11 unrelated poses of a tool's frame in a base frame.
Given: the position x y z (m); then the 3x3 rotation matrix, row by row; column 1 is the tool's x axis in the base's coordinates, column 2 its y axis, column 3 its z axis. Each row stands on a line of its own.
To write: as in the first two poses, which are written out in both.
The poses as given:
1:
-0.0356 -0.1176 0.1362
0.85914 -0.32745 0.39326
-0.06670 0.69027 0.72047
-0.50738 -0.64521 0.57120
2:
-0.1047 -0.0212 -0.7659
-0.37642 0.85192 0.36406
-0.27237 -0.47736 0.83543
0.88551 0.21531 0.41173
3:
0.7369 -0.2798 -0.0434
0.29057 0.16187 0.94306
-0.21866 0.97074 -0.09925
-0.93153 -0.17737 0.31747
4:
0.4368 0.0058 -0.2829
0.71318 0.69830 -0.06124
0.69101 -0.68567 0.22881
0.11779 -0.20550 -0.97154
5:
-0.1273 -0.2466 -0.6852
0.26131 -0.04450 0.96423
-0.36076 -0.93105 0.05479
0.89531 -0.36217 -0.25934
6:
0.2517 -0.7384 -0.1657
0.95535 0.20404 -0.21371
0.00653 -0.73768 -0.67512
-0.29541 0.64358 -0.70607
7:
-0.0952 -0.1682 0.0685
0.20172 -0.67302 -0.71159
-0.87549 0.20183 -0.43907
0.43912 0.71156 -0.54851
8:
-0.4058 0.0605 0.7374
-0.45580 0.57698 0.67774
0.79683 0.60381 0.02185
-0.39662 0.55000 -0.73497
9:
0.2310 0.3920 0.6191
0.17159 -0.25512 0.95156
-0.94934 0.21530 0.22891
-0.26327 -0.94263 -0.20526
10:
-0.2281 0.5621 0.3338
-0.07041 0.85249 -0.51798
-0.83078 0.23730 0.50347
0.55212 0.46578 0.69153
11:
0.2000 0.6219 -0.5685
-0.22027 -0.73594 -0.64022
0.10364 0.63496 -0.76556
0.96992 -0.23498 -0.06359
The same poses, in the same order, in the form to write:
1: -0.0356 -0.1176 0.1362 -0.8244 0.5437 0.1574 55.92
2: -0.1047 -0.0212 -0.7659 -0.4475 -0.3763 -0.8113 136.14
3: 0.7369 -0.2798 -0.0434 -0.0408 0.9792 -0.1988 73.18
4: 0.4368 0.0058 -0.2829 -0.9244 -0.3811 -0.0155 166.41
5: -0.1273 -0.2466 -0.6852 -0.7899 0.1306 -0.5991 164.70
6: 0.2517 -0.7384 -0.1657 0.9871 0.0612 -0.1479 138.09
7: -0.0952 -0.1682 0.0685 0.7017 -0.7017 -0.1235 124.92
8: -0.4058 0.0605 0.7374 0.4339 0.8827 0.1806 142.51
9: 0.2310 0.3920 0.6191 -0.6420 0.6657 -0.3804 114.15
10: -0.2281 0.5621 0.3338 -0.0189 -0.5364 -0.8438 94.06
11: 0.2000 0.6219 -0.5685 0.2805 -0.8511 0.4438 108.93
